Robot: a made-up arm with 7 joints.
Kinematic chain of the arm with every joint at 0, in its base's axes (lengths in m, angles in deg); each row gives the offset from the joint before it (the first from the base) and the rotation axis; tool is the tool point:
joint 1: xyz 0 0 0 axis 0 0.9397 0.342
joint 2: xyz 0 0 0 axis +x
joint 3: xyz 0 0 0 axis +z
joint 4: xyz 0.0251 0 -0.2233 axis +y
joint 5: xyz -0.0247 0 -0.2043 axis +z
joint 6: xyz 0 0 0 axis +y
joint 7: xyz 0 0 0 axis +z
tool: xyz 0 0 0
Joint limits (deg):
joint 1: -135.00..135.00
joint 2: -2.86..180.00
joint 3: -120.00..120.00
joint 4: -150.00..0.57
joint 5: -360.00..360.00
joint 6: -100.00..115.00
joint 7: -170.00..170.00
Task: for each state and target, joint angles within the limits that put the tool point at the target. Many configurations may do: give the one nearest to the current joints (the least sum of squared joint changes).
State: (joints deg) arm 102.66 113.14 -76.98 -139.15 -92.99 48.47 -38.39
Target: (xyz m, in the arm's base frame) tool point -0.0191 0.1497 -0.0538
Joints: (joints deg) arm 72.53 151.64 -52.19 -149.89 -92.99 48.47 -38.39
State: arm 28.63 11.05 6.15 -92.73 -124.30 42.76 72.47
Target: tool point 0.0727 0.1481 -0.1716
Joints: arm 37.53 18.88 23.93 -126.33 -124.30 42.76 72.47
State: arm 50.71 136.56 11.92 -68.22 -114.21 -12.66 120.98
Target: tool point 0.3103 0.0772 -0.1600
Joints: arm 85.49 177.29 25.94 -81.07 -114.21 -12.66 120.98
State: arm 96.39 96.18 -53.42 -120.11 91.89 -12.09 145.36
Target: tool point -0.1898 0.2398 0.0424
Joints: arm 105.38 120.15 -66.71 -101.77 91.89 -12.09 145.36
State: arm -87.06 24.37 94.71 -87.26 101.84 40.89 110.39
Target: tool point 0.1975 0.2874 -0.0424
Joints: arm -71.57 29.27 107.69 -84.01 101.84 40.89 110.39
